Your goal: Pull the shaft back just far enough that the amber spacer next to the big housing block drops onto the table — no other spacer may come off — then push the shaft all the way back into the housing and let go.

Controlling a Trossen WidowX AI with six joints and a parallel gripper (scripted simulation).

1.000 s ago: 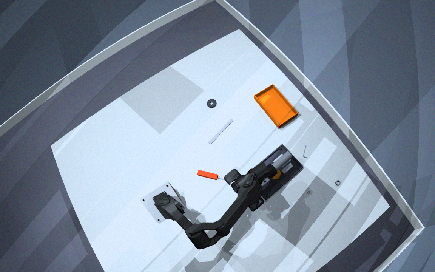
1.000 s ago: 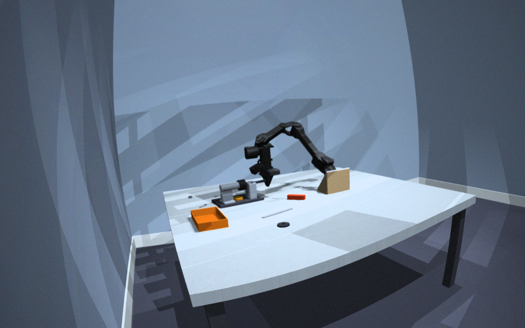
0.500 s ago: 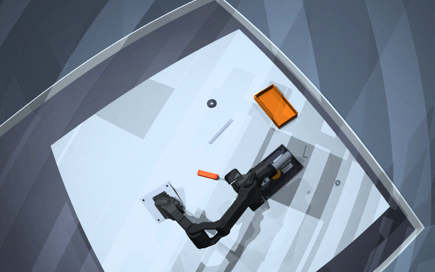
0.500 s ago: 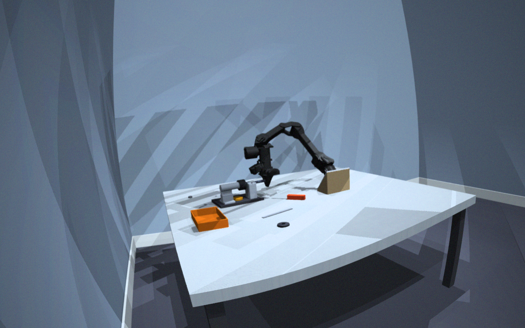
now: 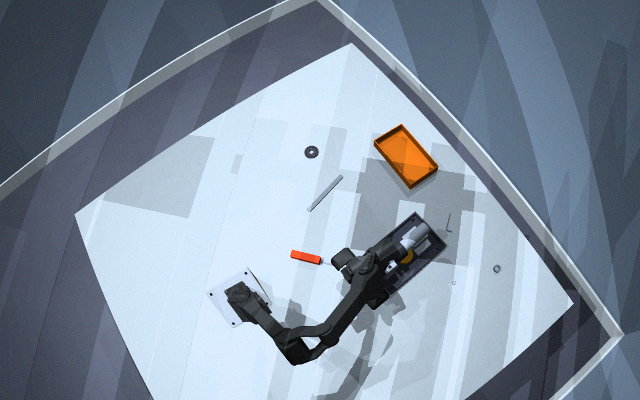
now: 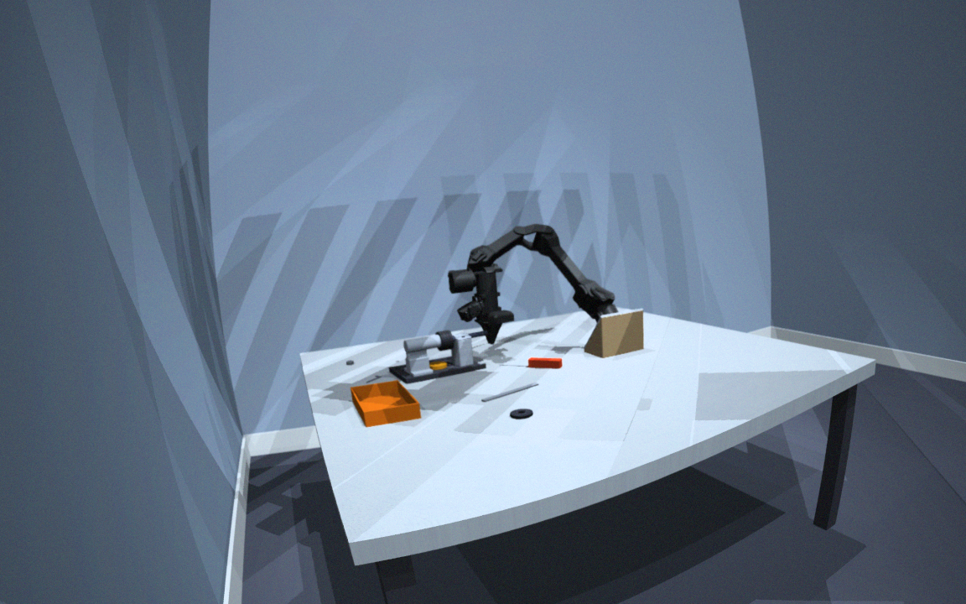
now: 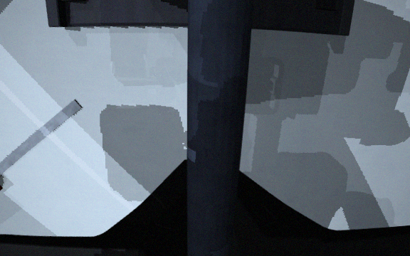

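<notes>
The dark shaft is 8 cm ahead of my gripper tip, 3 cm above it and 1 cm to the left of it. From my gripper tip the other things lie so: allen key: 34 cm ahead, 4 cm below, 1 cm to the left; then amber spacer: 17 cm ahead, 3 cm below, 1 cm to the left; then grey strip: 32 cm to the left, 7 cm ahead, 4 cm below.
</notes>
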